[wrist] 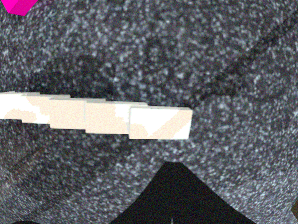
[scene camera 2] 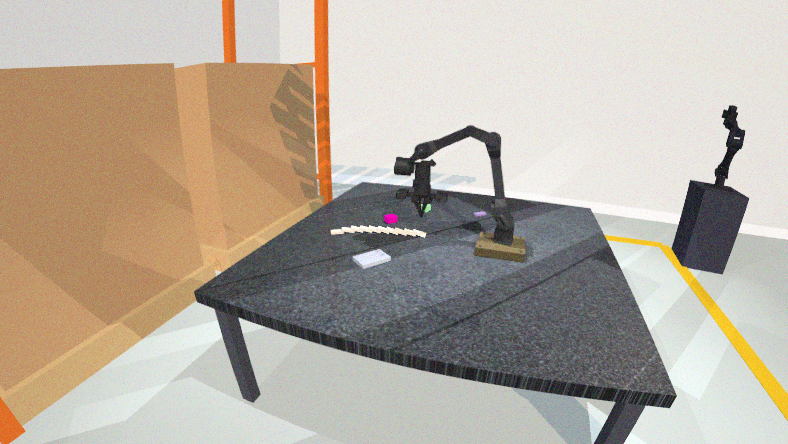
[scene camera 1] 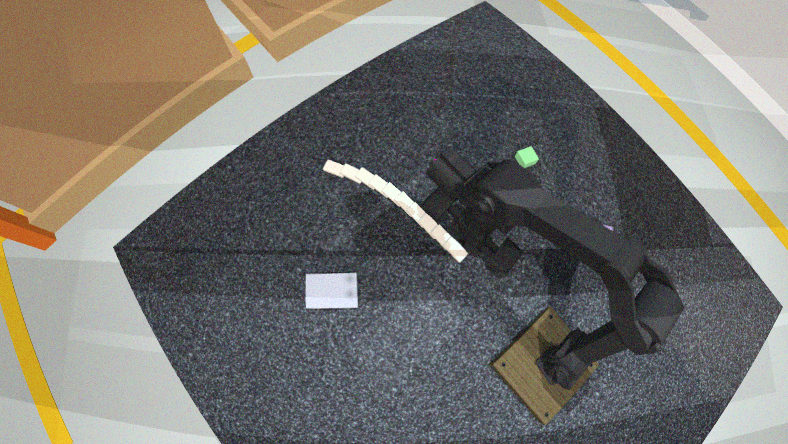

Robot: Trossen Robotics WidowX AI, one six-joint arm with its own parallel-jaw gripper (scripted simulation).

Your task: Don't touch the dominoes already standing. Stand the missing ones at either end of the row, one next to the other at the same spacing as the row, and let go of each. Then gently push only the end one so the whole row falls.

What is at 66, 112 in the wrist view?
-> A cream domino.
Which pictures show my gripper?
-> The wrist view, scene camera 2 and scene camera 1: all of them.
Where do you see a cream domino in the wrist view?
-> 145, 122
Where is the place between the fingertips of my gripper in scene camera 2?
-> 421, 217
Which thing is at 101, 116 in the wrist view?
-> A cream domino.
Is my gripper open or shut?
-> Shut.
